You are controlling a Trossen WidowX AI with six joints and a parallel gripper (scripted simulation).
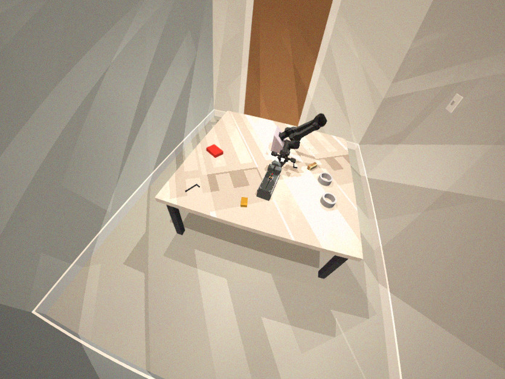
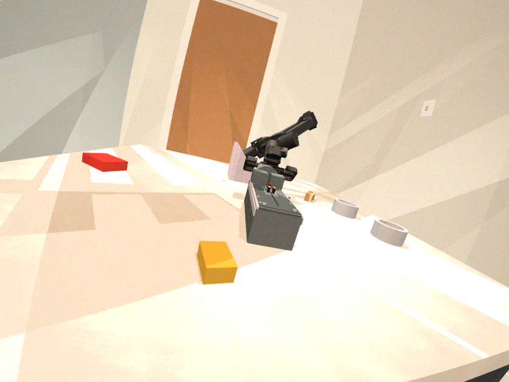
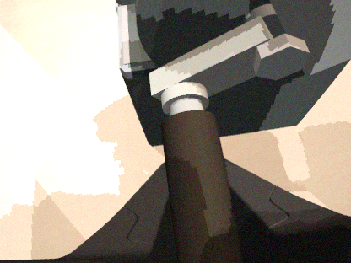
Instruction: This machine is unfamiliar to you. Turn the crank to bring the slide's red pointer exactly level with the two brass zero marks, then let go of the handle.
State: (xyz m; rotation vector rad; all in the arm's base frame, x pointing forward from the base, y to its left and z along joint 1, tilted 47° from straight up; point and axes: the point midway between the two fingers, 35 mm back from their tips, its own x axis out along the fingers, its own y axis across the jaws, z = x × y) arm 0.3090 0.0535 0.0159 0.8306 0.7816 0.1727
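Right now the red pointer is 13 cm ahead of my gripper tip, 4 cm to the right of it and 3 cm above it. The rest, counted from my gripper tip: dark brown crank handle: 2 cm behind, 3 cm above; yellow block: 36 cm ahead, 17 cm to the right, 4 cm below; tan block: 15 cm behind, 26 cm to the left, 3 cm below.
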